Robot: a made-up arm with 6 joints.
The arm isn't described. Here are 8 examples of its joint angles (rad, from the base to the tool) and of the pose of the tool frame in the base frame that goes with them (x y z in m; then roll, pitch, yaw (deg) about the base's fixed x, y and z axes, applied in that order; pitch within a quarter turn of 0, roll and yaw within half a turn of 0).
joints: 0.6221 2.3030 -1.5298 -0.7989 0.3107 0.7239
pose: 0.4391 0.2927 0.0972 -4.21 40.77 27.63
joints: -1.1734 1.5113 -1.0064 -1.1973 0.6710 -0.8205
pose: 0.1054 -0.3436 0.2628 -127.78 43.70 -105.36
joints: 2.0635 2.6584 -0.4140 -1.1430 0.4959 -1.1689
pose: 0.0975 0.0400 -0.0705 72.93 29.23 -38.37
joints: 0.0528 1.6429 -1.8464 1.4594 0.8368 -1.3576
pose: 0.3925 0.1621 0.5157 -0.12 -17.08 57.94
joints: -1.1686 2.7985 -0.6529 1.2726 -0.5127 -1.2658
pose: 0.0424 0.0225 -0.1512 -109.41 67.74 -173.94
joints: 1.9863 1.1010 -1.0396 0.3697 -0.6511 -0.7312
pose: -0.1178 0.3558 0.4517 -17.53 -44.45 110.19
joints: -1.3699 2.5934 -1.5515 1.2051 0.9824 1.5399
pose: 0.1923 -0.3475 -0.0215 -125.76 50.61 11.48
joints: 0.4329 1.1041 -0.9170 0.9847 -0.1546 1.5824
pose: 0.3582 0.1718 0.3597 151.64 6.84 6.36
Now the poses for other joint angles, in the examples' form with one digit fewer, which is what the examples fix.
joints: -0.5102 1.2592 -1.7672 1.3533 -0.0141 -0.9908
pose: 0.317 -0.068 0.652 25.7 -46.8 -28.2
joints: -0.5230 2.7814 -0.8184 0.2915 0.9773 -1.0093
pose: 0.072 0.036 -0.062 129.0 18.8 122.5
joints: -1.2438 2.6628 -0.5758 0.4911 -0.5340 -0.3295
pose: 0.050 -0.024 -0.144 -21.3 72.8 -102.9
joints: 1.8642 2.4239 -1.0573 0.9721 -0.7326 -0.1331
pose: -0.055 0.356 -0.072 17.6 25.1 67.2
